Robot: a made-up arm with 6 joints.
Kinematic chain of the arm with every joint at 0, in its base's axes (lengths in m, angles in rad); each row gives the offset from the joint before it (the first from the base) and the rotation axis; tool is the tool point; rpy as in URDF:
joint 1: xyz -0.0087 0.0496 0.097 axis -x
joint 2: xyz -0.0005 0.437 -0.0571 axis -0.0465 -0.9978 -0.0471
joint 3: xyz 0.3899 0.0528 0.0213 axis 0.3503 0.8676 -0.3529
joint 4: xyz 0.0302 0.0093 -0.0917 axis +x
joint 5: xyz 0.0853 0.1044 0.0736 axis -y
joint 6: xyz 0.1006 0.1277 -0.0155 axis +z
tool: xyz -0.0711 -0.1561 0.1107 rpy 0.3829 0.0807 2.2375
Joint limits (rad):
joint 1: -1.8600..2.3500
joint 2: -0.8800..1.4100
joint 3: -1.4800..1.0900
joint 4: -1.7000..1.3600
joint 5: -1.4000..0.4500
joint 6: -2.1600..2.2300
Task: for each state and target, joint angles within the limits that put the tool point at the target. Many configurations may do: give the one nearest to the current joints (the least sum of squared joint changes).
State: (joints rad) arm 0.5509 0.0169 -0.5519 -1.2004 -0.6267 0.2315
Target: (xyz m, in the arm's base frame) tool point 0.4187 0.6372 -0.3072
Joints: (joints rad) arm 0.8399 0.3860 -0.8252 -0.5894 -0.2540 -0.0783
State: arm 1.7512 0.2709 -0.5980 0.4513 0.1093 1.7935
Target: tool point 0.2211 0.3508 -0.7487
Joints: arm 1.8306 0.6032 -0.7972 0.4531 0.2197 1.8697
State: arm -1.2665 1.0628 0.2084 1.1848 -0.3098 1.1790
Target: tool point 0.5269 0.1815 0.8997
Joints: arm -0.7422 0.7547 -0.0225 0.7717 -0.6898 1.7390
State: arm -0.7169 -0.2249 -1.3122 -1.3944 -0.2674 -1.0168
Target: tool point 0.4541 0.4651 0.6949
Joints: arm -1.1160 0.0601 -1.2987 -0.7846 -0.1338 -0.6414
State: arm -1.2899 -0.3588 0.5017 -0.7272 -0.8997 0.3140
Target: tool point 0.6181 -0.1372 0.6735
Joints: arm -1.8600 0.1955 0.0914 -0.7572 -0.5738 0.3393
